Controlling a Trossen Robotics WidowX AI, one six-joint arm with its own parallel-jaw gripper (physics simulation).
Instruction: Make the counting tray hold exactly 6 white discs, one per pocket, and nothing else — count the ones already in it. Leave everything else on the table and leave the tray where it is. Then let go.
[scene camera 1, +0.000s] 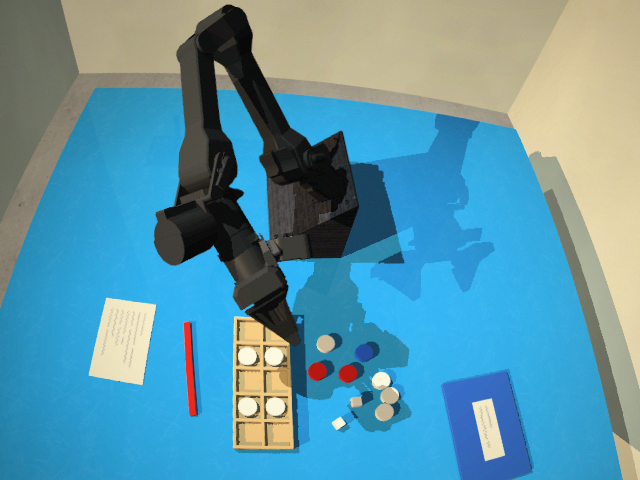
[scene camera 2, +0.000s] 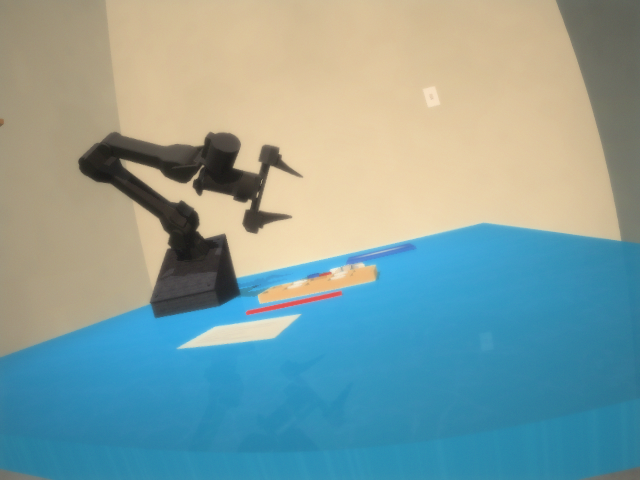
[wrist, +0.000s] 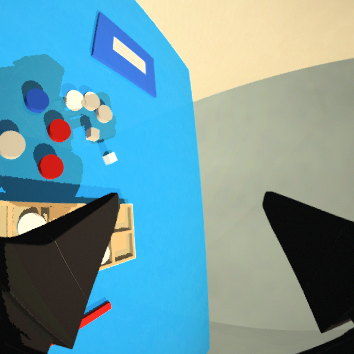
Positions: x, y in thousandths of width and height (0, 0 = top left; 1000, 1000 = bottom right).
Scene:
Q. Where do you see a wooden counting tray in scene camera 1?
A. At 407, 795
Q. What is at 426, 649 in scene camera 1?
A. My gripper.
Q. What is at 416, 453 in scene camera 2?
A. My gripper.

